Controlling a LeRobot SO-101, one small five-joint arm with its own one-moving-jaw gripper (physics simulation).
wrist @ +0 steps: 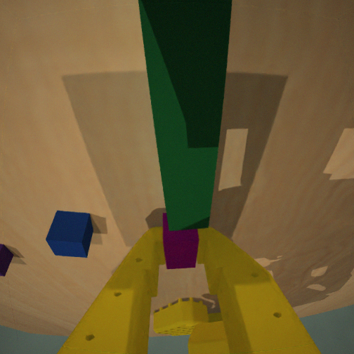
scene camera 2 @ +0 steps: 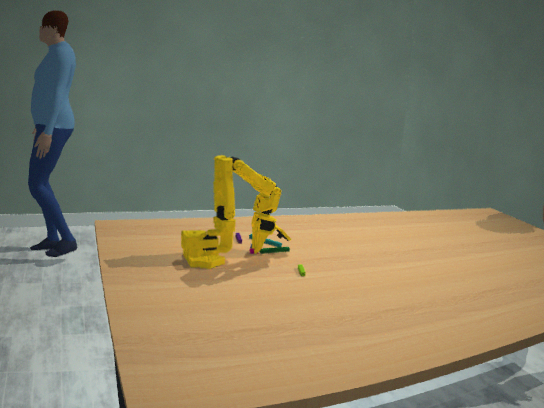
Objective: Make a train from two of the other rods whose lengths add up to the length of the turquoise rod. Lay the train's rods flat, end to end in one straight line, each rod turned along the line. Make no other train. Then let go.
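Places are measured from the arm's base along level axes (x up, y ahead, z left), in millimetres.
Where they show: end effector, tool point: (scene camera 2: 254,250); arm's base, origin of the base link: (scene camera 2: 210,259).
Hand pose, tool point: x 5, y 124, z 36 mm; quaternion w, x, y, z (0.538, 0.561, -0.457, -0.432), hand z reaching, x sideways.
Things, the pixels of their centre, and the offset from my tool point. Level surfaces: height alone.
- short magenta rod, body centre: (scene camera 2: 254,251) dx +0, dy -2, dz -5 mm
- long dark green rod, body centre: (scene camera 2: 274,249) dx +0, dy +54, dz -6 mm
- turquoise rod, body centre: (scene camera 2: 265,240) dx +0, dy +56, dz +68 mm
- purple rod, body centre: (scene camera 2: 238,237) dx +0, dy -9, dz +98 mm
- light green rod, body centre: (scene camera 2: 301,270) dx +0, dy +66, dz -146 mm
- table, its level: dx -5 mm
My gripper (scene camera 2: 256,251) (wrist: 181,245) is low at the table, its two jaws pressed on the sides of a short magenta rod (scene camera 2: 252,251) (wrist: 181,252). The long dark green rod (scene camera 2: 275,250) (wrist: 187,187) lies flat, its near end against or very close to the magenta rod's end. The two look roughly in line; the green end hides part of the magenta rod in the wrist view, so any small gap cannot be told. The turquoise rod (scene camera 2: 273,243) lies slanted behind the green rod in the scene view, partly hidden by the gripper. It cannot be made out in the wrist view.
A small blue block (wrist: 69,234) stands left of the jaws in the wrist view. A purple rod (scene camera 2: 238,238) (wrist: 4,260) lies farther left. A light green rod (scene camera 2: 301,270) lies on the table (scene camera 2: 350,300) at the front right. A person stands beyond the table's left edge.
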